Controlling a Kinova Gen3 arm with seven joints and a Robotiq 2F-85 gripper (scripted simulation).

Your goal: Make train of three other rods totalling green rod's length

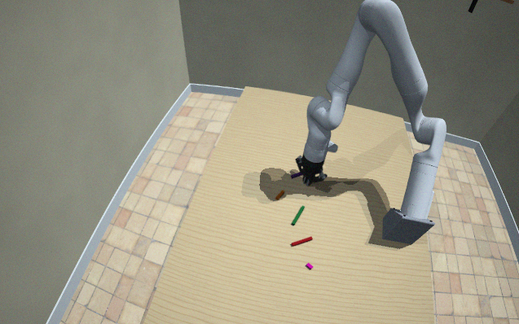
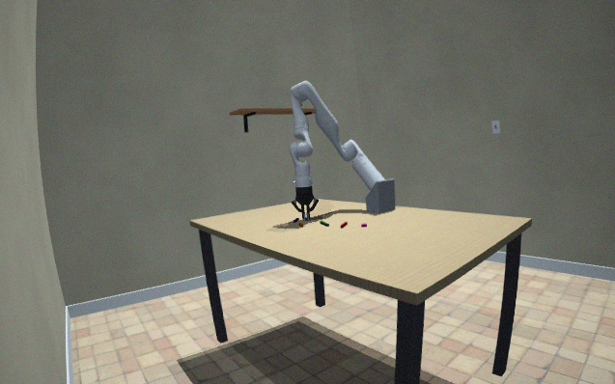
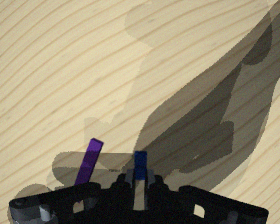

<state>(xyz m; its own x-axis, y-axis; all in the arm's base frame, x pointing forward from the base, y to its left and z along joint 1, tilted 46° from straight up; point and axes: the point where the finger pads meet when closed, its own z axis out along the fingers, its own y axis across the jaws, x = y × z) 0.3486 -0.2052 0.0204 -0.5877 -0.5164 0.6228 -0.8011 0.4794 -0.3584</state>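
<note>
The purple rod lies 30 mm ahead of my hand, 30 mm to the right of it and 10 mm below it. The rest, counted from my hand: green rod: 20 mm ahead, 140 mm to the left, 10 mm below; orange rod: 90 mm ahead, 70 mm to the left, 10 mm below; red rod: 240 mm to the left, 10 mm below.
</note>
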